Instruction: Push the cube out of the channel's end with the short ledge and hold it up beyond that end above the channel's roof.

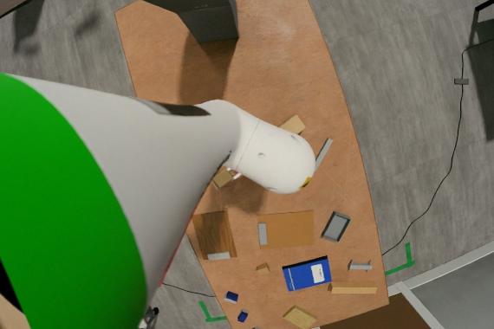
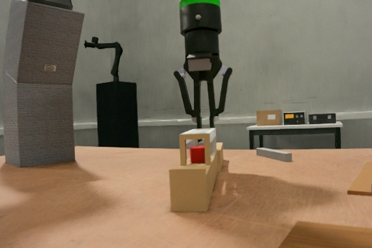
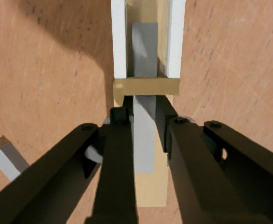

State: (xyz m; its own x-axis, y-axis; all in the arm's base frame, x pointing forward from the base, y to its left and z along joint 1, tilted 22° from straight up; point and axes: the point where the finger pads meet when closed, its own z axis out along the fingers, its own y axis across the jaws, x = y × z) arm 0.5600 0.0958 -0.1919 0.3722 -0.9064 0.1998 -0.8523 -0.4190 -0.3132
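The grey bar is 3 cm below my hand. Round my hand: thin grey stick 9 cm ahead, 19 cm to the left, 7 cm below; then red cube 6 cm ahead, 14 cm to the right, 3 cm below; then channel 4 cm ahead, 10 cm to the right, 3 cm below.
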